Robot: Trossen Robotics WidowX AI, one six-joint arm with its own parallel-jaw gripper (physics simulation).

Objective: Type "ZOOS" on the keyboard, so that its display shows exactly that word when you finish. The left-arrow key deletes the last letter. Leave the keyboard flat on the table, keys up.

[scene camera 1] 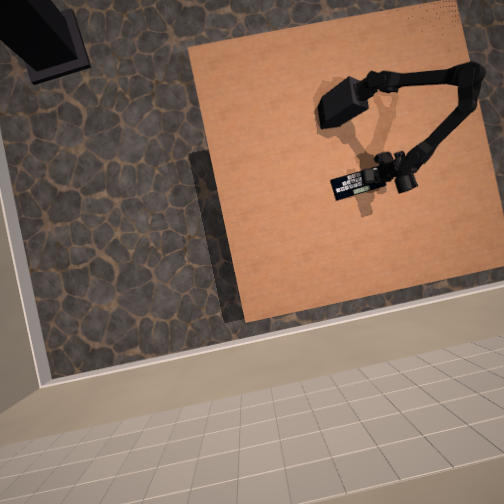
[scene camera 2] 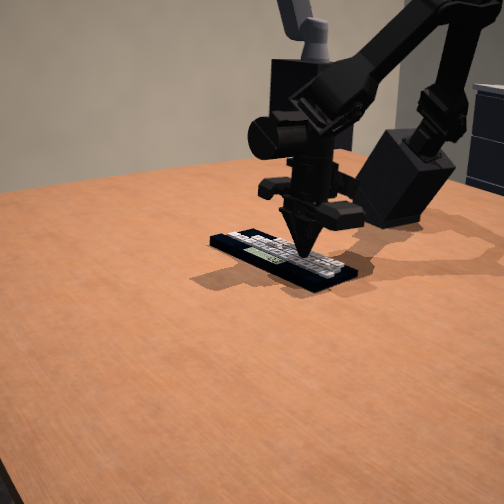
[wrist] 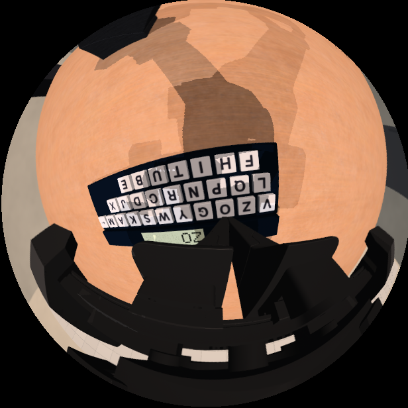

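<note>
The dark blue keyboard [scene camera 1: 339, 182] [scene camera 2: 300, 279] [wrist: 268, 156] lies flat on the table, keys up, and appears upside down in the wrist view. Its display [scene camera 1: 361, 190] [scene camera 2: 264, 255] [wrist: 167, 237] reads "ZO"; the fingers cover part of the panel beside it. My gripper [scene camera 2: 303, 256] [wrist: 226, 221] is shut and empty, pointing down. Its tip is at the near edge of the O key [wrist: 225, 209]; whether it touches the key cannot be told. The Z key [wrist: 246, 206] is just right of O in the wrist view. The S key [wrist: 147, 218] and the left-arrow key [wrist: 102, 222] are farther left.
The arm's black box-shaped base [scene camera 1: 342, 105] [scene camera 2: 406, 180] [wrist: 120, 32] stands on the wooden table [scene camera 1: 280, 240] [scene camera 2: 200, 375] [wrist: 100, 130], behind the keyboard in the second scene view. A dark cabinet [scene camera 2: 485, 140] stands beyond the table at the right.
</note>
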